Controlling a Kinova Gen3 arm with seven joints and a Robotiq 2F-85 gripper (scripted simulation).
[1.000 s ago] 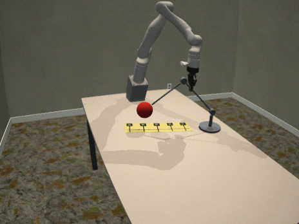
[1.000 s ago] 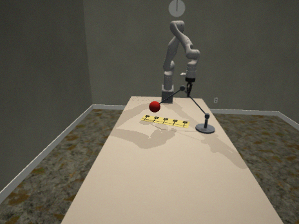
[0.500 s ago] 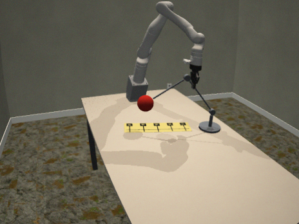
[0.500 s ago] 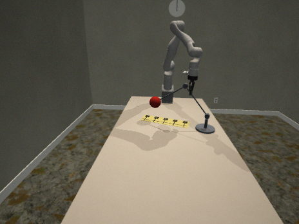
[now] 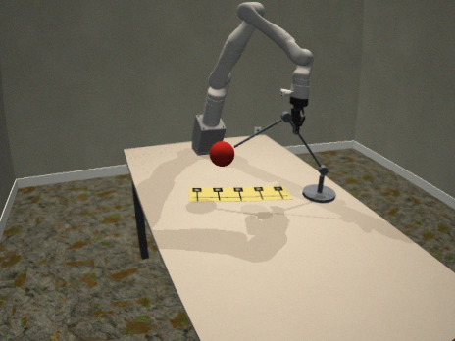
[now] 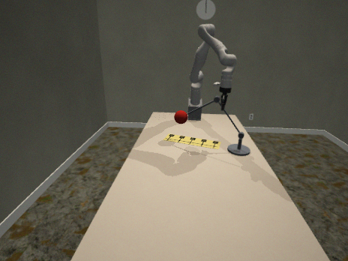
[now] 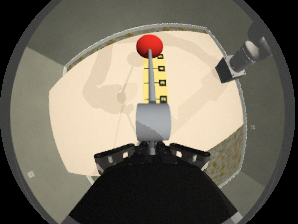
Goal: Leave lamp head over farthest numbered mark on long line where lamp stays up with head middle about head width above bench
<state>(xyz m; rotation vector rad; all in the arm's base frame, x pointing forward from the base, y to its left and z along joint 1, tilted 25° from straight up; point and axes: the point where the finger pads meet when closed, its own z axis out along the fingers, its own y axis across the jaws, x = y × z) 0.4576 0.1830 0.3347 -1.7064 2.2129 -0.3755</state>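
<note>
My gripper is now 30 cm above the yellow strip, 20 cm to the left of it and 9 cm past it. The rest, counted from my hand: round grey base (27 cm below, 14 cm to the left, 4 cm ahead).
</note>
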